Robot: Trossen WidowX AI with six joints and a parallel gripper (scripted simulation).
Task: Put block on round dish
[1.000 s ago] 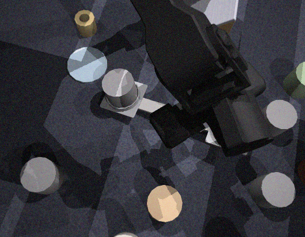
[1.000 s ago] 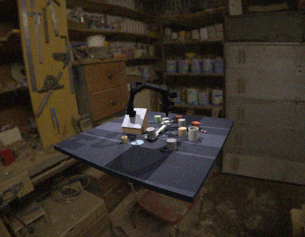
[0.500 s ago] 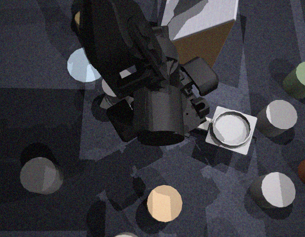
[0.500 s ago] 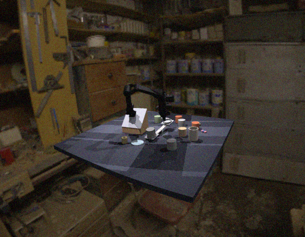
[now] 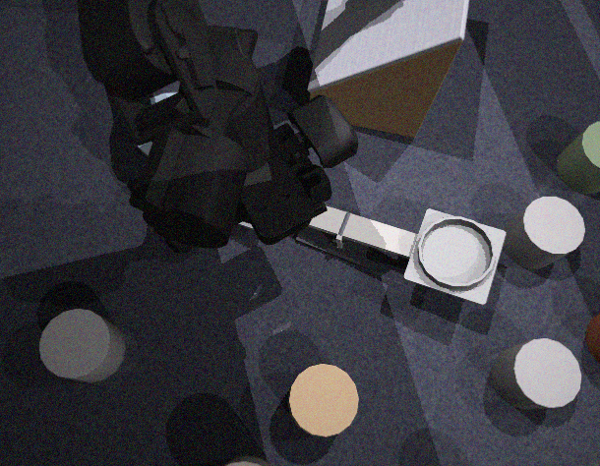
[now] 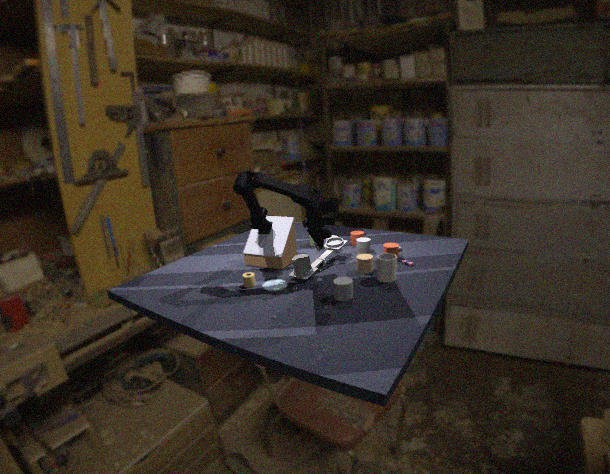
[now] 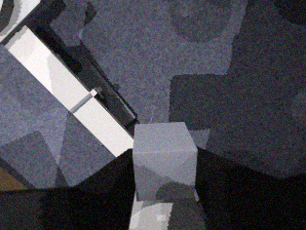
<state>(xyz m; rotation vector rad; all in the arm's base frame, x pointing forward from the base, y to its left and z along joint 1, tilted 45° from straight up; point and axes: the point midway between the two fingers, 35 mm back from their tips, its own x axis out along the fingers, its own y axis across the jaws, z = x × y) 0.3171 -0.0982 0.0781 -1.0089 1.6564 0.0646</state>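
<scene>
Right now my gripper tip is 150 mm to the left of the pale blue round dish, 140 mm past it and 120 mm above it. The rest, counted from my gripper tip: green cylinder: 380 mm to the left, 190 mm behind, 90 mm below; then small balance: 90 mm below, 80 mm to the left, 30 mm behind; then tan cup: 180 mm ahead, 90 mm to the left, 90 mm below.
</scene>
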